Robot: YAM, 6 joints.
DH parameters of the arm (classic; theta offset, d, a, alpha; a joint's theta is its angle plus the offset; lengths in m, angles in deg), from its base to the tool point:
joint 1: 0 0.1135 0.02 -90
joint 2: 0 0 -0.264 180
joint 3: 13.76 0 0.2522 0
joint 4: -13.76 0 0.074 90
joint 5: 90 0 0 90
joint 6: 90 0.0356 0 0
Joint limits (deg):
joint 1: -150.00..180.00
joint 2: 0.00..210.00
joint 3: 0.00..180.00
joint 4: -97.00..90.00
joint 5: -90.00..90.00
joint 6: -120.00..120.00
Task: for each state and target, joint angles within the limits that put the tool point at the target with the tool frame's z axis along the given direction. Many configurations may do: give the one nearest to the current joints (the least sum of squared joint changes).
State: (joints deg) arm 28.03 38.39 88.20 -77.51 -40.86 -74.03
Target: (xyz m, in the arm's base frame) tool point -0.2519 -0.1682 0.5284 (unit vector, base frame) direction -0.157 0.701 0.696
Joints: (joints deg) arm 38.10 22.25 126.57 -38.26 -40.42 -74.03
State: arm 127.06 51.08 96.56 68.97 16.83 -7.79
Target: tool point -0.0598 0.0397 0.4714 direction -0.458 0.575 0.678
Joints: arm 156.15 30.19 52.26 24.08 19.92 -7.79
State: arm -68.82 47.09 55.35 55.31 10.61 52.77
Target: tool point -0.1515 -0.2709 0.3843 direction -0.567 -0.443 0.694
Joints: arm -117.23 84.36 54.37 76.72 17.55 52.77
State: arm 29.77 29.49 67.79 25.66 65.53 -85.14
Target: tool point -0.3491 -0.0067 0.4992 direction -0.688 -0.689 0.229
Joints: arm -3.14 22.91 106.48 77.01 46.51 -85.14
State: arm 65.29 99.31 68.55 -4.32 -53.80 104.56
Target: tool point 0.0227 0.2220 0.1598 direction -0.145 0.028 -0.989
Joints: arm 82.81 84.29 45.38 -50.53 -8.47 104.56
